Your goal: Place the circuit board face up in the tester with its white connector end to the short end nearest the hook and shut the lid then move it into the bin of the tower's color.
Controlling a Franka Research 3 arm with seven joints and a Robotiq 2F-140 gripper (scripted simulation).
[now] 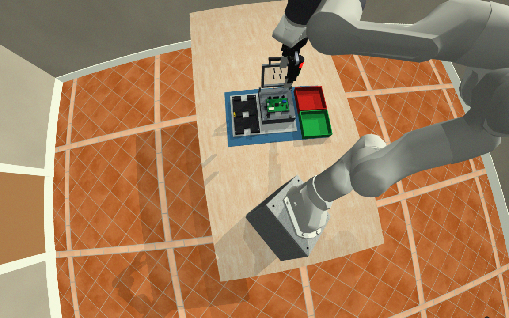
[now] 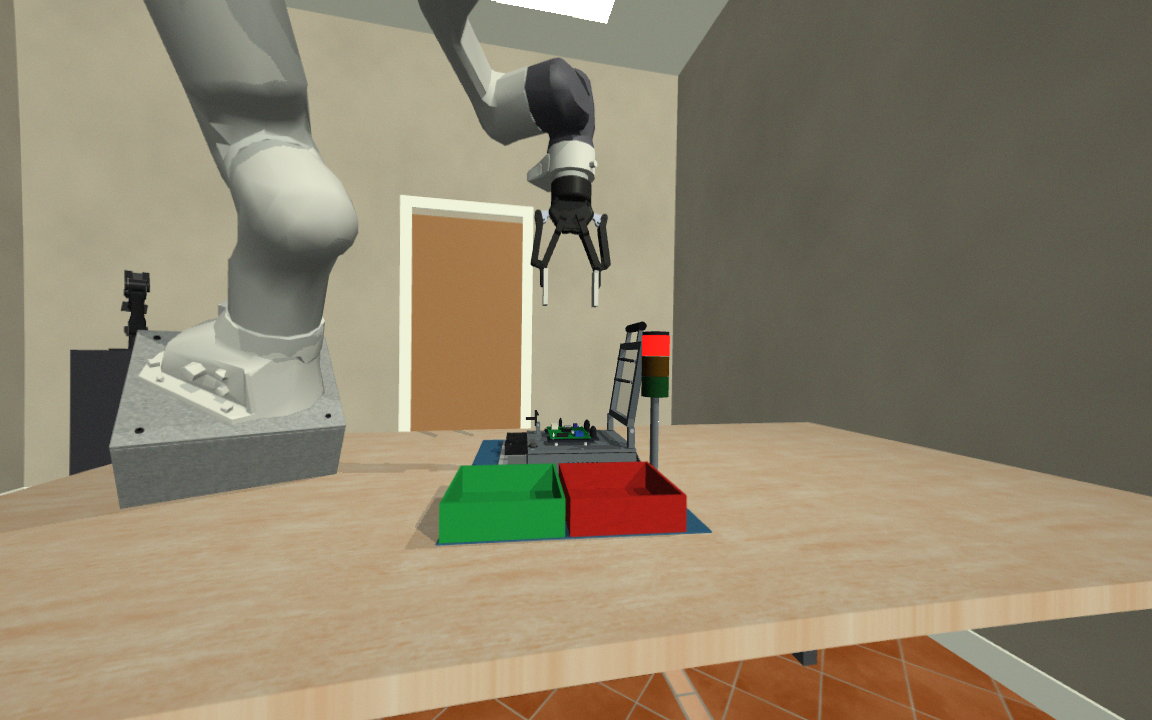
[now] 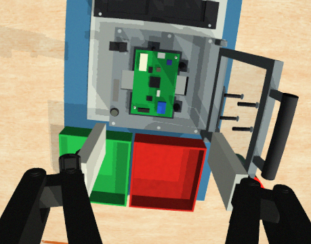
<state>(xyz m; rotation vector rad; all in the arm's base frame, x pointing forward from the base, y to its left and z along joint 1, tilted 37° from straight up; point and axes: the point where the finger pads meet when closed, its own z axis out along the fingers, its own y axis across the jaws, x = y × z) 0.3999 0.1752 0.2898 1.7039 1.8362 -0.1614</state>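
The green circuit board is 26 cm below my hand. Round my hand: latch hook 25 cm below, 6 cm to the left, 6 cm behind; then tester plate 26 cm below, 1 cm to the left; then tester lid 15 cm below, 11 cm ahead, 1 cm to the right.
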